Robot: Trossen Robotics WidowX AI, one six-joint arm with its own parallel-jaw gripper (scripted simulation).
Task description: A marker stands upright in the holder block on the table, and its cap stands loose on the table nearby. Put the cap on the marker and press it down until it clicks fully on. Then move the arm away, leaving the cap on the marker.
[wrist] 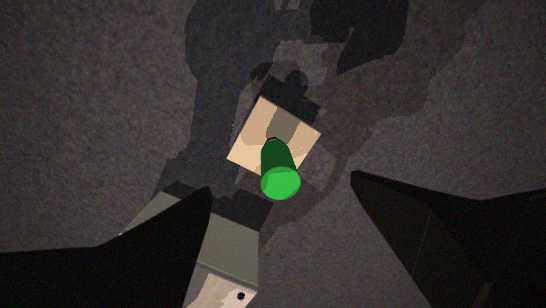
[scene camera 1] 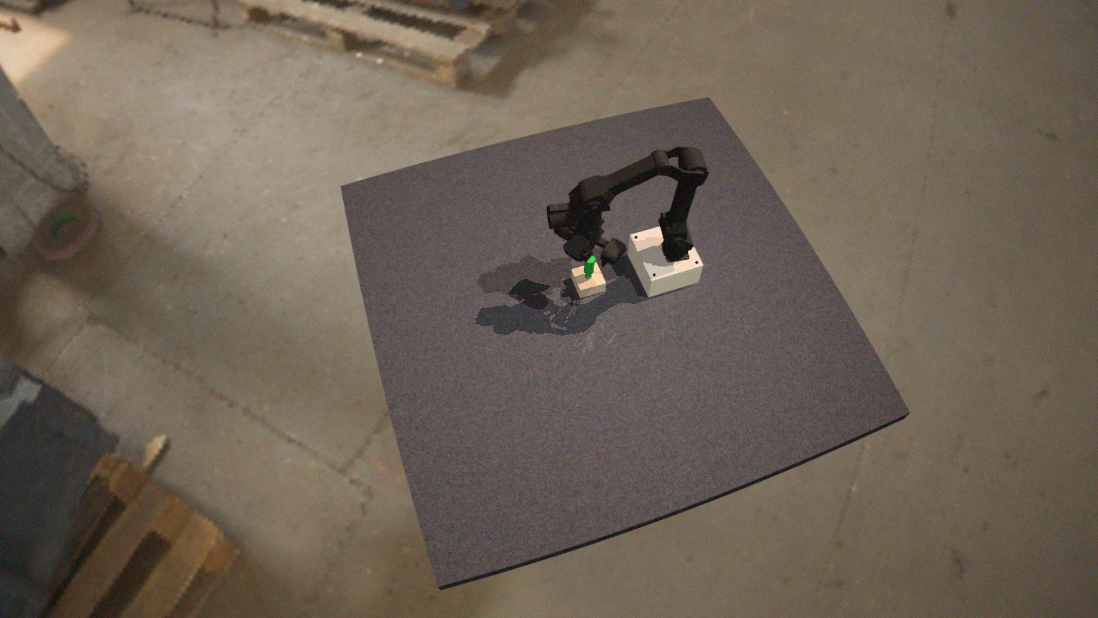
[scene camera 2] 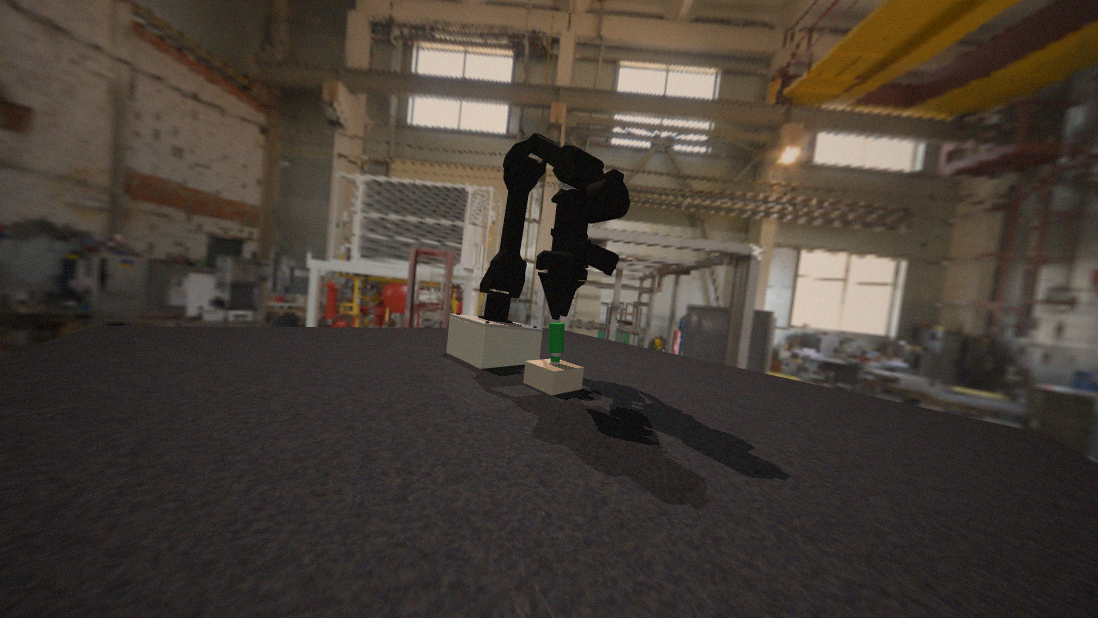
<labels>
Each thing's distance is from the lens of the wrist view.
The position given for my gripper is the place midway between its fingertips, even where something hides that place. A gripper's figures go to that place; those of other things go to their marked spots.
my gripper (wrist: 282,185): 11 cm
green cap (wrist: 280,180): 12 cm
</labels>
